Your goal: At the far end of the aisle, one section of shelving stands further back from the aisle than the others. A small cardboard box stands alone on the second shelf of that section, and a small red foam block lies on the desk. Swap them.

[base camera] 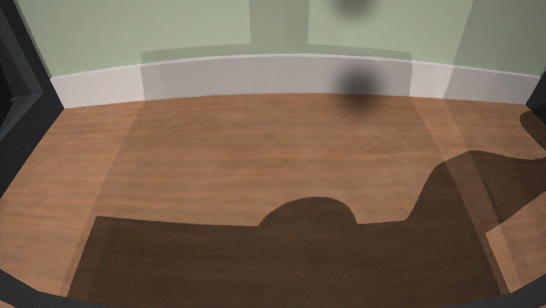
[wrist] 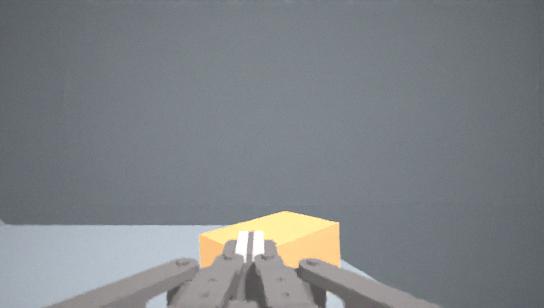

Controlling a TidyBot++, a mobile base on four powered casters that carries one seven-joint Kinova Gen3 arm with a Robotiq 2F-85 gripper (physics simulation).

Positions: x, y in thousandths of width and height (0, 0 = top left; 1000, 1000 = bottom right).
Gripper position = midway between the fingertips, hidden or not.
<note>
In view: my gripper (wrist: 462, 804), a small cardboard box (wrist: 547, 768) and a shelving section (wrist: 247, 437).
The base camera view misses the small cardboard box: it is out of frame.
</note>
